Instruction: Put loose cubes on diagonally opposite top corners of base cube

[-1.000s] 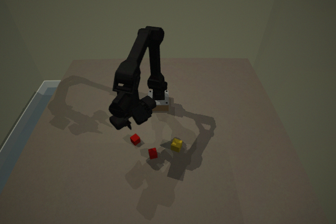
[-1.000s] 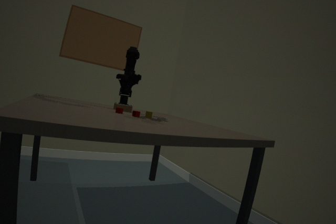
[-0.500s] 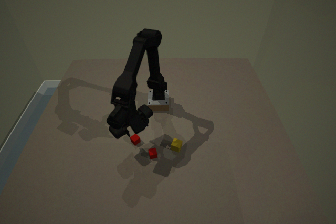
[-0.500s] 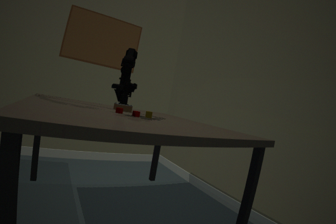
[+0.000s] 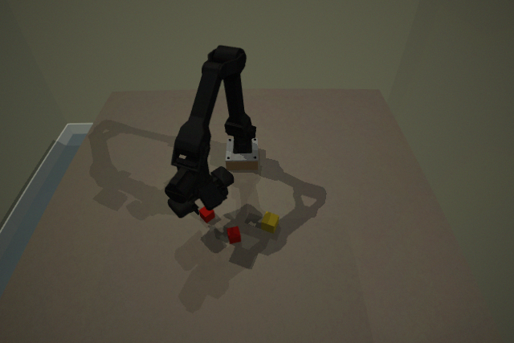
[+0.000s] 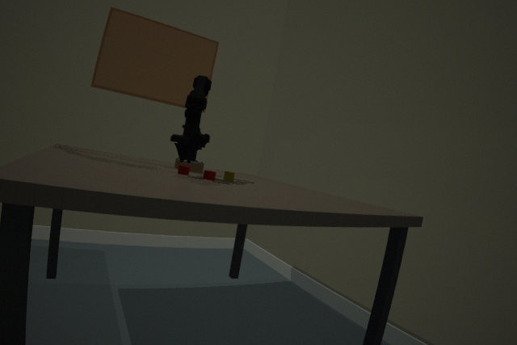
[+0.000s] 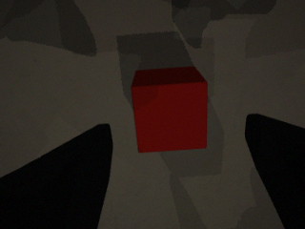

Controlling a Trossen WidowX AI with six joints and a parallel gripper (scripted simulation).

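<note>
Right now my gripper tip is 190 mm to the right of the yellow base cube, 30 mm short of it and 30 mm above it.
</note>
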